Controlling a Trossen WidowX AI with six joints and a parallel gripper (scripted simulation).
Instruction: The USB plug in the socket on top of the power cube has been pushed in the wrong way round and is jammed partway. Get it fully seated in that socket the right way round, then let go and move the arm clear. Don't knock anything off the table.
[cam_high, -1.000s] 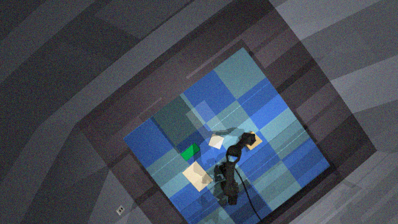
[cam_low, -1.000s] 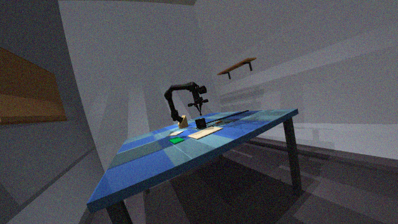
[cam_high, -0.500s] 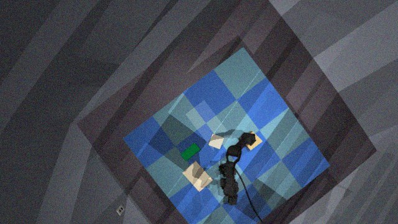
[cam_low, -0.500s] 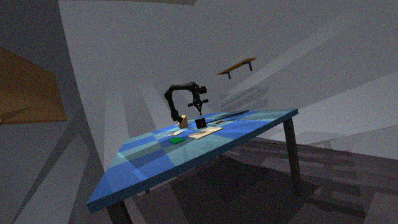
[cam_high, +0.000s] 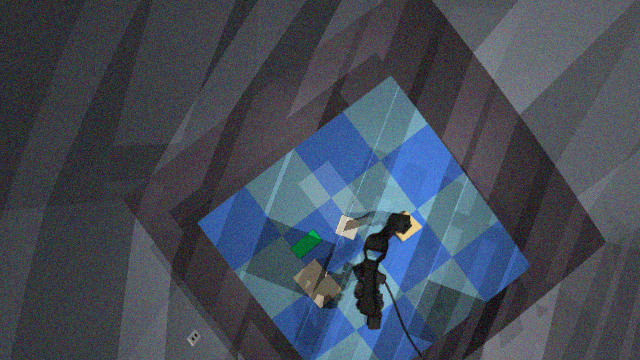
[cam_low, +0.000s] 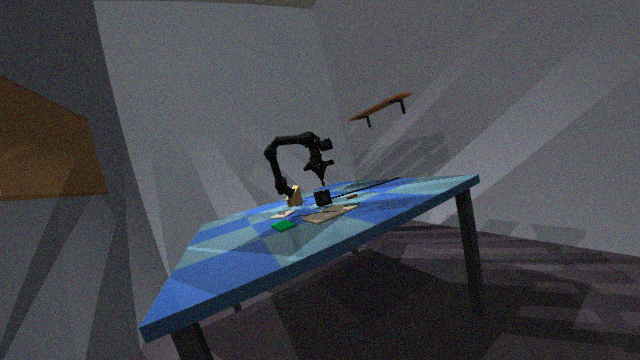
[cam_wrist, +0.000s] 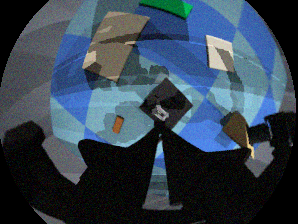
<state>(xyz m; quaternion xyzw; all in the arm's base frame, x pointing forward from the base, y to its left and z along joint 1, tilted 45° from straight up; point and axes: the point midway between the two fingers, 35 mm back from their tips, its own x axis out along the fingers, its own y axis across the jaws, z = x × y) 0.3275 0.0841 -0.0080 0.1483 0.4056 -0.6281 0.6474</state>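
Right now the USB plug is 2 cm below my gripper tip. From my gripper tip the other things lie so: small orange piece (9 cm ahead, 11 cm to the left, 13 cm below); then white block (11 cm behind, 24 cm to the right, 13 cm below); then tan board (21 cm ahead, 13 cm to the right, 13 cm below).
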